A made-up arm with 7 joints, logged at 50 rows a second.
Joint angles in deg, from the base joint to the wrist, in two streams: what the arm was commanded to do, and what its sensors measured. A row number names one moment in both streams.
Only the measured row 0 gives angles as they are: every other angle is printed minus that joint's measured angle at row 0.
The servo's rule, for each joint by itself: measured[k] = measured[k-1] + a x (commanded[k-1-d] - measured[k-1]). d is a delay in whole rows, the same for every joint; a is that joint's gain. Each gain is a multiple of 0.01, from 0.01 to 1. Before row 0 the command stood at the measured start. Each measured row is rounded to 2 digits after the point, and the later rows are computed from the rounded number. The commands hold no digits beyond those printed.
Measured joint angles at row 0:
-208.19, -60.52, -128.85, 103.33, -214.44, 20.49, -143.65
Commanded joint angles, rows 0 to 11:
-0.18, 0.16, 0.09, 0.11, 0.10, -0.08, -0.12
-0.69, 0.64, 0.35, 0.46, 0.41, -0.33, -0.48
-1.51, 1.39, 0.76, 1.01, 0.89, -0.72, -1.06
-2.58, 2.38, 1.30, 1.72, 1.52, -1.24, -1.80
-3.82, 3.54, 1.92, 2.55, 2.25, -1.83, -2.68
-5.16, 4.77, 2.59, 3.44, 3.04, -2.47, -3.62
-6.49, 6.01, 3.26, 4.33, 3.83, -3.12, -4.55
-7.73, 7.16, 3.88, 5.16, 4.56, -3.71, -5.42
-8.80, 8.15, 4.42, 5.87, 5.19, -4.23, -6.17
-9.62, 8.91, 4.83, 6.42, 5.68, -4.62, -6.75
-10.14, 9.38, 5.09, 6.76, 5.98, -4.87, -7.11
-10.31, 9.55, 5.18, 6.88, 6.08, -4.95, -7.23
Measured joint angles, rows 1 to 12:
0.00, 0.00, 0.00, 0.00, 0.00, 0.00, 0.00
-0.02, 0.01, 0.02, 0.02, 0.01, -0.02, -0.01
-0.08, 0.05, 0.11, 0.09, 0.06, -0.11, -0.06
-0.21, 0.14, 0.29, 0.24, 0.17, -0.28, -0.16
-0.42, 0.30, 0.56, 0.48, 0.35, -0.55, -0.32
-0.73, 0.53, 0.93, 0.81, 0.60, -0.91, -0.56
-1.13, 0.83, 1.38, 1.23, 0.92, -1.35, -0.87
-1.61, 1.19, 1.89, 1.73, 1.30, -1.85, -1.24
-2.16, 1.61, 2.43, 2.28, 1.72, -2.37, -1.66
-2.76, 2.07, 2.97, 2.85, 2.17, -2.89, -2.11
-3.38, 2.55, 3.47, 3.42, 2.63, -3.37, -2.57
-3.99, 3.03, 3.91, 3.95, 3.07, -3.79, -3.02
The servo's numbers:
d 1
a 0.09 0.07 0.27 0.16 0.13 0.28 0.10

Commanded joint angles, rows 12 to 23:
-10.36, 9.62, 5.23, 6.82, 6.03, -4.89, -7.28
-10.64, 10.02, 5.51, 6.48, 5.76, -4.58, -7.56
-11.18, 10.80, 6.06, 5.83, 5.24, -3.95, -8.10
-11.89, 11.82, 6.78, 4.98, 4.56, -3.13, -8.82
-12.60, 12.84, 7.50, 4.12, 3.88, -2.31, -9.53
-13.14, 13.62, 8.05, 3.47, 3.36, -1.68, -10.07
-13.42, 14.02, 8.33, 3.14, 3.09, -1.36, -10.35
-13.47, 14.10, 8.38, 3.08, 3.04, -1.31, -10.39
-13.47, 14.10, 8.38, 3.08, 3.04, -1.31, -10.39
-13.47, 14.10, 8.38, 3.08, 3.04, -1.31, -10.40
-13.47, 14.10, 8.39, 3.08, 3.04, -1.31, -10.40
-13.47, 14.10, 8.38, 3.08, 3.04, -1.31, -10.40
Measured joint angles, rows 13 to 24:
-4.56, 3.49, 4.25, 4.42, 3.46, -4.11, -3.44
-5.08, 3.92, 4.51, 4.80, 3.79, -4.33, -3.82
-5.58, 4.35, 4.78, 5.07, 4.05, -4.40, -4.19
-6.08, 4.80, 5.13, 5.19, 4.20, -4.27, -4.58
-6.60, 5.29, 5.58, 5.16, 4.25, -3.95, -5.00
-7.14, 5.82, 6.10, 4.99, 4.20, -3.49, -5.45
-7.68, 6.37, 6.63, 4.75, 4.09, -2.98, -5.91
-8.20, 6.91, 7.09, 4.49, 3.96, -2.53, -6.35
-8.67, 7.41, 7.44, 4.26, 3.84, -2.19, -6.75
-9.10, 7.88, 7.69, 4.07, 3.74, -1.94, -7.11
-9.49, 8.32, 7.88, 3.91, 3.65, -1.76, -7.44
-9.85, 8.72, 8.02, 3.78, 3.57, -1.63, -7.74

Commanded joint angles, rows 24 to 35:
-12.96, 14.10, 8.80, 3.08, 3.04, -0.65, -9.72
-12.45, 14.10, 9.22, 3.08, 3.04, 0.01, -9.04
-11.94, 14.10, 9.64, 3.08, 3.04, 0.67, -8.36
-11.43, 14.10, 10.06, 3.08, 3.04, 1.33, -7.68
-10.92, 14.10, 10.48, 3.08, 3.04, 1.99, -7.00
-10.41, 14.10, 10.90, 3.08, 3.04, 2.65, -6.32
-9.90, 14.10, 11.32, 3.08, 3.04, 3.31, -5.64
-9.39, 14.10, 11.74, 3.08, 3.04, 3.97, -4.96
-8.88, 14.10, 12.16, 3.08, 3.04, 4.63, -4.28
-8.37, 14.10, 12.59, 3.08, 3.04, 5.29, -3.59
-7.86, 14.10, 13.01, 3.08, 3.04, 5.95, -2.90
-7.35, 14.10, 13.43, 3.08, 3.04, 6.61, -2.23
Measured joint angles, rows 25 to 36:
-10.18, 9.10, 8.12, 3.67, 3.50, -1.54, -8.01
-10.43, 9.45, 8.30, 3.58, 3.44, -1.29, -8.18
-10.61, 9.78, 8.55, 3.50, 3.39, -0.93, -8.27
-10.73, 10.08, 8.84, 3.43, 3.34, -0.48, -8.28
-10.79, 10.36, 9.17, 3.37, 3.30, 0.03, -8.22
-10.80, 10.62, 9.52, 3.32, 3.27, 0.58, -8.10
-10.76, 10.86, 9.89, 3.28, 3.24, 1.16, -7.92
-10.68, 11.09, 10.28, 3.25, 3.21, 1.76, -7.69
-10.56, 11.30, 10.67, 3.22, 3.19, 2.38, -7.42
-10.41, 11.50, 11.07, 3.20, 3.17, 3.01, -7.11
-10.23, 11.68, 11.48, 3.18, 3.15, 3.65, -6.76
-10.02, 11.85, 11.89, 3.16, 3.14, 4.29, -6.37

